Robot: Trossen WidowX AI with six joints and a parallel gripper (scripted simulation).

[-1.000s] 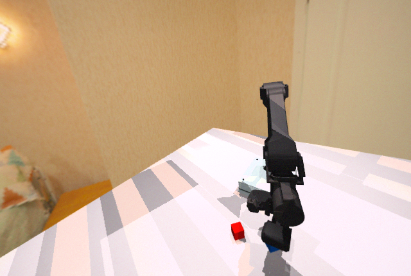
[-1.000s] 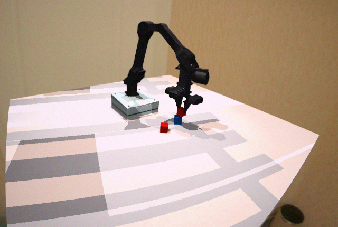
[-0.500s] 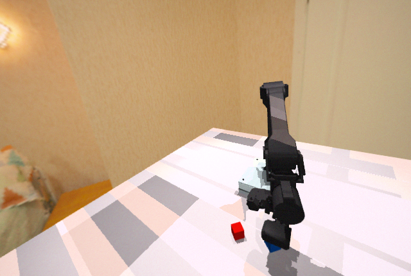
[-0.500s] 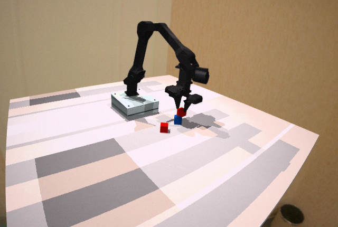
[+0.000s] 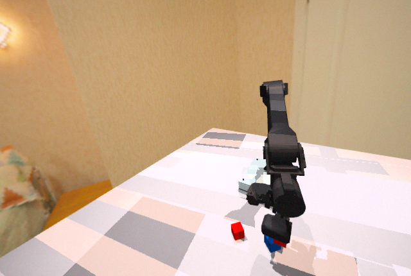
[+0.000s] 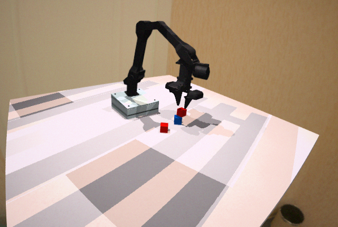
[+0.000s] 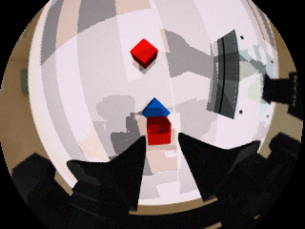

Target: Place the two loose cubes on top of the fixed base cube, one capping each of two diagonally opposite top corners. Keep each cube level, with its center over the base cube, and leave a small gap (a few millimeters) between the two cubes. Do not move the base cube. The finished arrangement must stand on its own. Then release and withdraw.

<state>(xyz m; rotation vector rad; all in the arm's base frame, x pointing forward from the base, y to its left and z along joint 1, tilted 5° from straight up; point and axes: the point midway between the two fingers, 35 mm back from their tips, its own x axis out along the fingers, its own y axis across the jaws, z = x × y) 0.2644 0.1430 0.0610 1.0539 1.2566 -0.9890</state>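
Right now my gripper tip is 30 mm above the red cube. Round my gripper tip: blue cube: 60 mm below, 20 mm to the right, 10 mm ahead.
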